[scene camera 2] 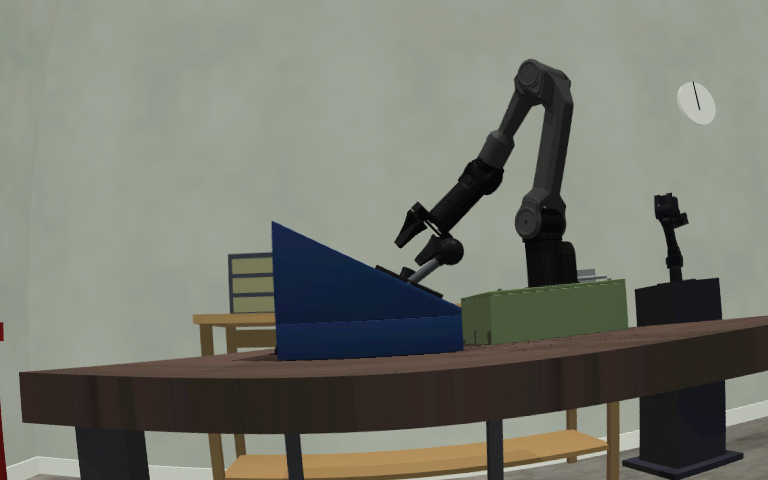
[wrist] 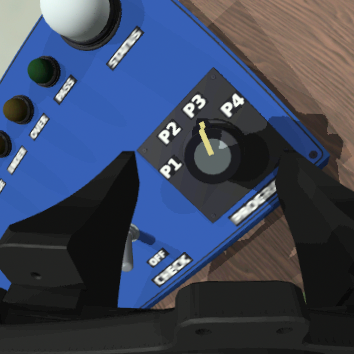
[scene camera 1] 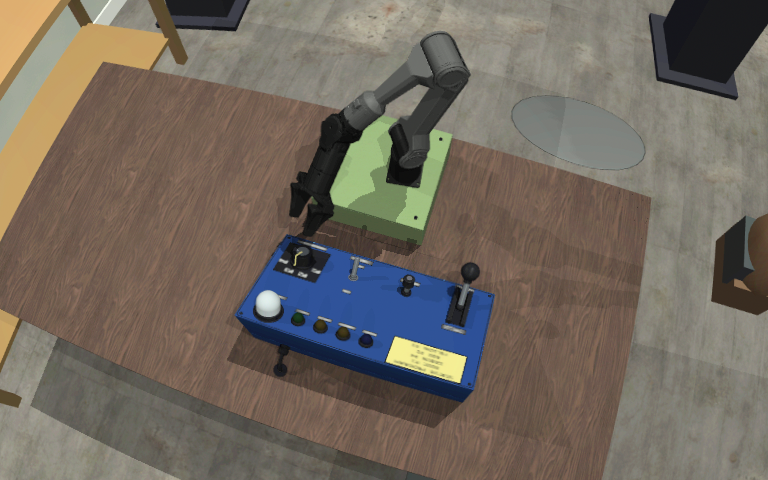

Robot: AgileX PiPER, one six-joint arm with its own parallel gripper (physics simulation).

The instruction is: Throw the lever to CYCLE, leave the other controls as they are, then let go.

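The lever (scene camera 1: 463,294) (scene camera 2: 424,271) has a black ball knob and stands in a black slot at the right end of the blue control box (scene camera 1: 390,310) (scene camera 2: 351,294) (wrist: 95,165) in scene camera 1. It leans toward the robot's side; its labels are unreadable. My gripper (scene camera 1: 301,221) (scene camera 2: 410,253) (wrist: 207,166) is open and empty, at the box's other end, far from the lever. In the wrist view the rotary knob (scene camera 1: 303,256) (wrist: 212,155) shows between the fingers, its yellow pointer toward P3. The lever does not show in the wrist view.
A toggle switch (scene camera 1: 354,268) (wrist: 128,250) and a small black knob (scene camera 1: 407,284) stand between the rotary knob and the lever. A white dome (scene camera 1: 267,304) (wrist: 80,17) and several small lamps line the box's far side. The arm stands on a green base (scene camera 1: 368,217) (scene camera 2: 555,311).
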